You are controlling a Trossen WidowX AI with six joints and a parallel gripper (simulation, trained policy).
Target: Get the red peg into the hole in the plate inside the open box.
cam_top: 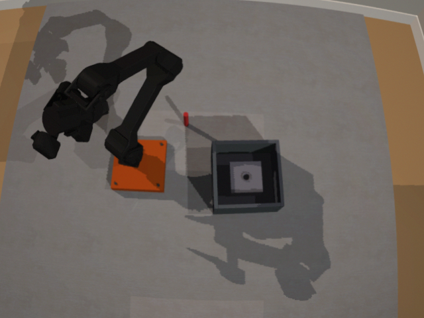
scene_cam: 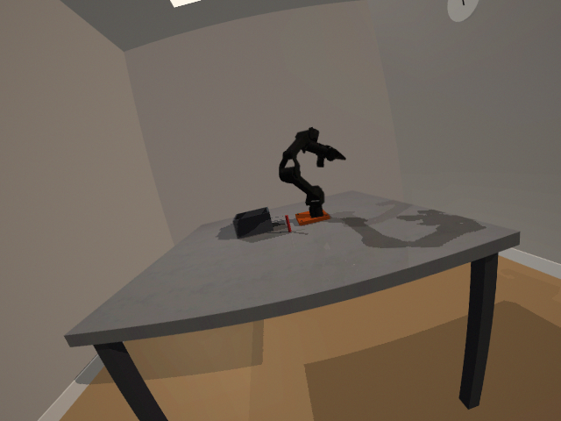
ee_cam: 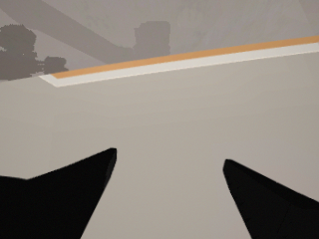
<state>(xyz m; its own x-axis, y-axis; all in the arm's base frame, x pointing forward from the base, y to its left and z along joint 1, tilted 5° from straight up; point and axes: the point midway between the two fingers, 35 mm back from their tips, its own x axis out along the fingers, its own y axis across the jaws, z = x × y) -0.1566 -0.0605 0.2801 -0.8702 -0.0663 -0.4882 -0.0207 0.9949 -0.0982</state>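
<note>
The red peg is 330 mm ahead of my gripper tip, 240 mm below it and 180 mm to the left of it. Round my gripper tip: dark box (540 mm ahead, 260 mm below, 40 mm to the left); light plate (540 mm ahead, 240 mm below, 40 mm to the left).
</note>
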